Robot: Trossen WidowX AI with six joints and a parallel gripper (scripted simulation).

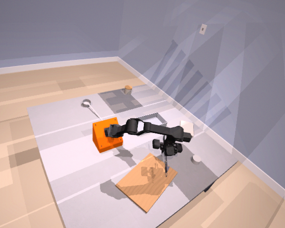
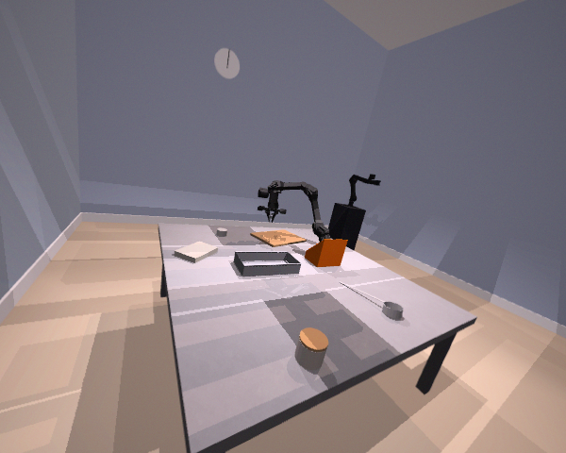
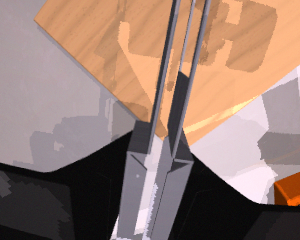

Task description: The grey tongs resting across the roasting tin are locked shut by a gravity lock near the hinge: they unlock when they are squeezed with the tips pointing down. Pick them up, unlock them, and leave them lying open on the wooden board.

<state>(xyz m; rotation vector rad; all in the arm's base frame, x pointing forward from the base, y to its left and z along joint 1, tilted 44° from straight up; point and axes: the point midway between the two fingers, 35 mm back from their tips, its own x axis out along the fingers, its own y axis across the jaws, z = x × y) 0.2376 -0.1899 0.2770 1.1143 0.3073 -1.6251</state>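
My gripper tip is now 120 mm past the wooden board, 60 mm to the left of it and 120 mm above it. Round my gripper tip: white cylinder: 290 mm ahead, 90 mm to the right, 110 mm below; then roasting tin: 150 mm ahead, 380 mm to the left, 100 mm below; then beige block: 470 mm ahead, 220 mm to the left, 120 mm below.
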